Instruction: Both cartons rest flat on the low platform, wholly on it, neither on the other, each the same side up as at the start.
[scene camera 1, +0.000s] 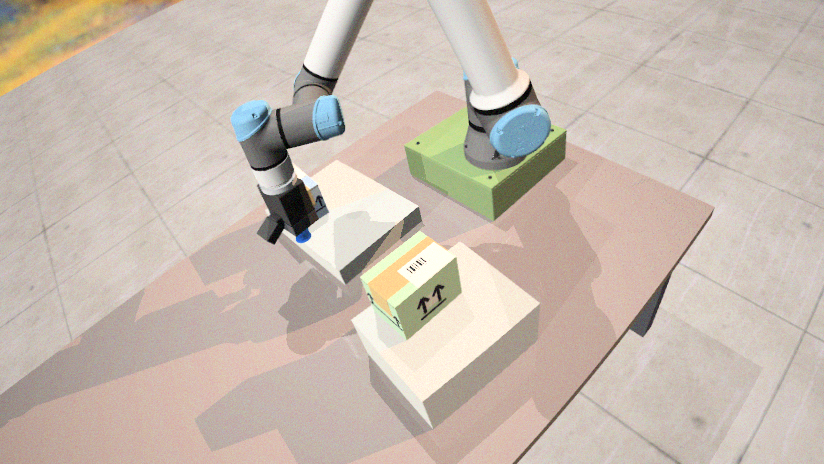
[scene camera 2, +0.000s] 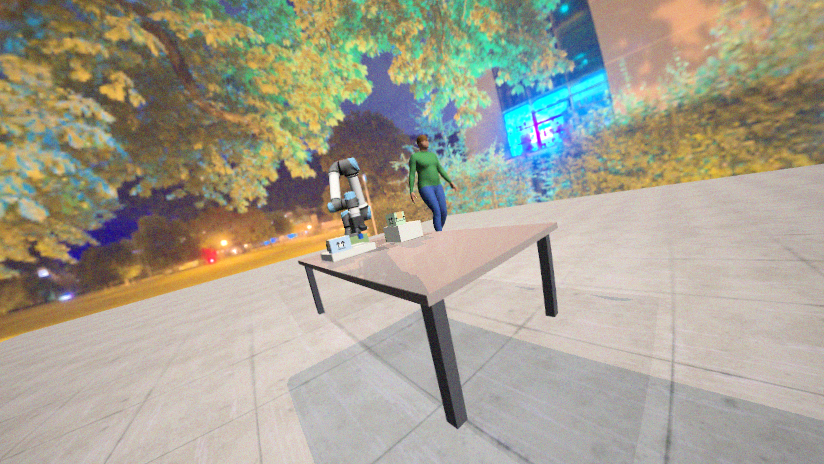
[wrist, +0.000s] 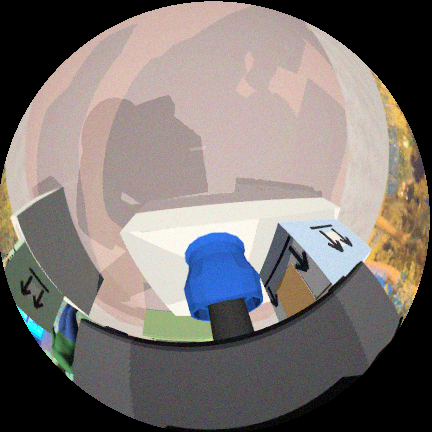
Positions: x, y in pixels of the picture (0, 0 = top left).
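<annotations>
A taller cream block (wrist: 44, 222) is 28 cm from the lens. The marked spot on the taller cream block and the one on a low cream platform (wrist: 156, 240) are 22 cm apart, and the low cream platform itself is 13 cm from the lens. My suction cup (wrist: 218, 270) is 5 cm from the lens.
</annotations>
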